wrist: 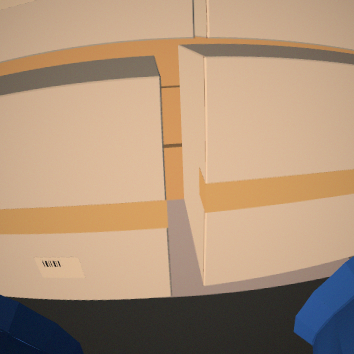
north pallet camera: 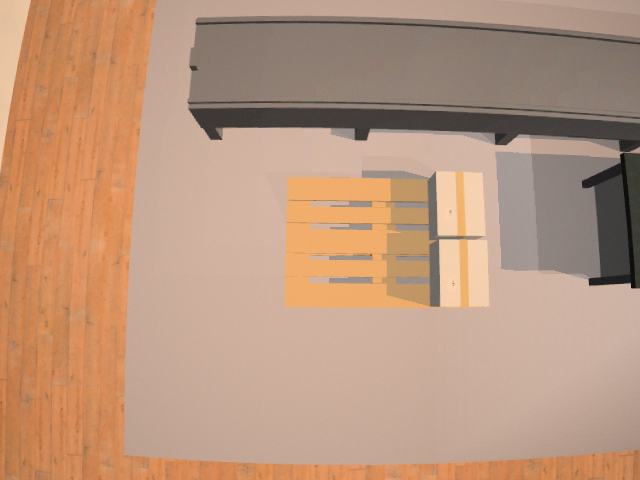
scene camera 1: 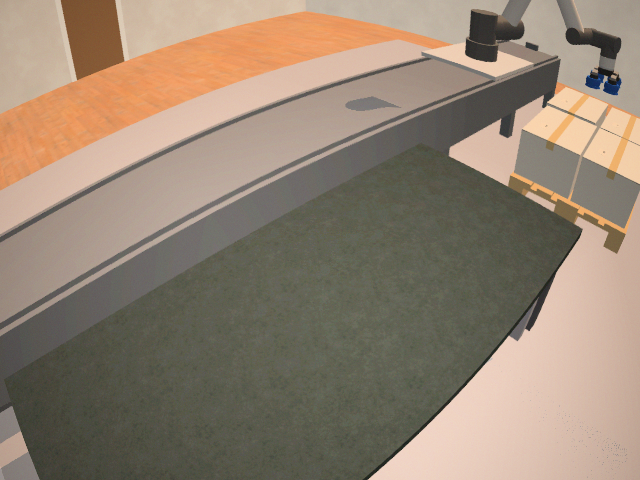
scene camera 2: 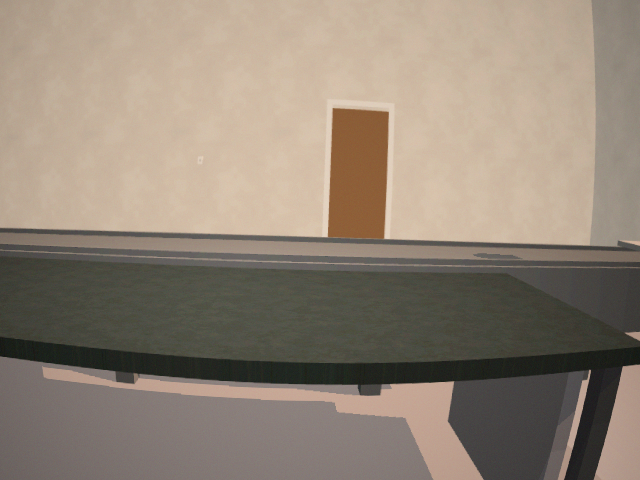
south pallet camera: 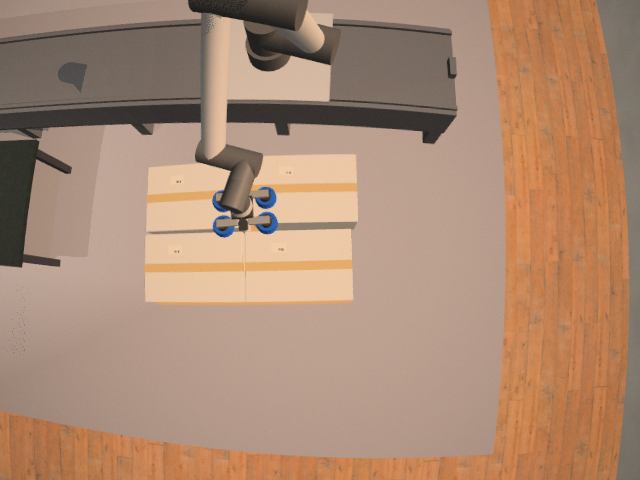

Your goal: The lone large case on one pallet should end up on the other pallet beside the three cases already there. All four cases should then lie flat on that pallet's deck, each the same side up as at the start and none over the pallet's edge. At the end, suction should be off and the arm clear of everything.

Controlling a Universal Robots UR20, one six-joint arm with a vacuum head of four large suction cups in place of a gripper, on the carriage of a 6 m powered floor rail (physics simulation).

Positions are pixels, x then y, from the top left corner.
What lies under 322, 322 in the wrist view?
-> My suction head.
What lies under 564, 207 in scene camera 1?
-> A pallet.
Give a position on a pallet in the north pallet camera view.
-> At 383, 242
